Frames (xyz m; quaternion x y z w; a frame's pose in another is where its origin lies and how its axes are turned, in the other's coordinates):
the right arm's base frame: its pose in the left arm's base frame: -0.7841 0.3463 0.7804 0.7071 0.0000 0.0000 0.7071
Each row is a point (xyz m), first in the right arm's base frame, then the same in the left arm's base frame.
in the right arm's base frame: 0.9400 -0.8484 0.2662
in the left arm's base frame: 0.1559 0.0801 -0.0680
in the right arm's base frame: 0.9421 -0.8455 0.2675
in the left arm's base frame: 0.1580 0.0788 -0.0651
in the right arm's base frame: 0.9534 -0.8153 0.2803
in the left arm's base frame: 0.1693 0.0660 -0.0349
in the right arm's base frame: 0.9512 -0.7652 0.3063
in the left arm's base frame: 0.1671 0.0400 0.0152
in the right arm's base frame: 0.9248 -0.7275 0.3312
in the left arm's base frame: 0.1407 0.0151 0.0529
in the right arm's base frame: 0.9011 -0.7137 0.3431
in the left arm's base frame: 0.1170 0.0032 0.0667
